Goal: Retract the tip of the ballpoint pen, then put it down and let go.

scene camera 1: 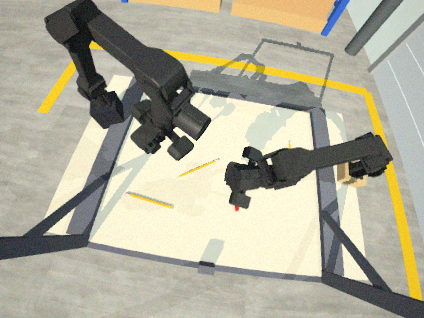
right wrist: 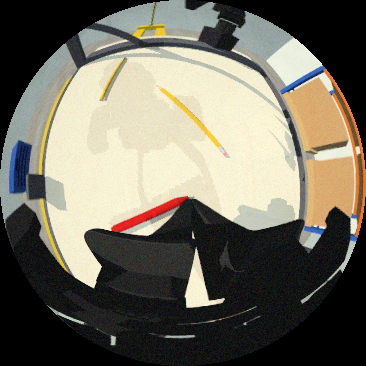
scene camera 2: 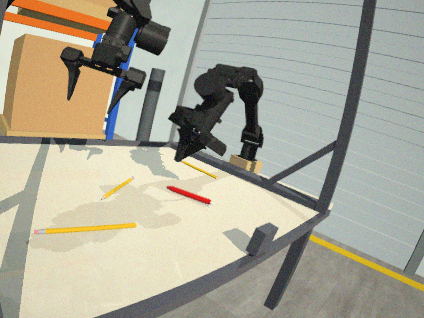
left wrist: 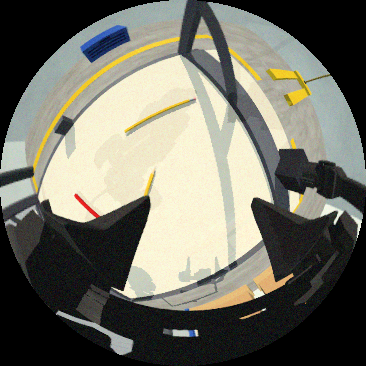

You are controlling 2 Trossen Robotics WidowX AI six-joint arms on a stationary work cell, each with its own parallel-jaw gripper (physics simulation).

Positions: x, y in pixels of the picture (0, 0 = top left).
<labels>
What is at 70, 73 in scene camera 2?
My left gripper.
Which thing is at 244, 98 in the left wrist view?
A dark frame.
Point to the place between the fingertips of my left gripper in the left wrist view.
203, 202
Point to a dark frame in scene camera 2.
185, 293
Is my left gripper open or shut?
Open.
</labels>
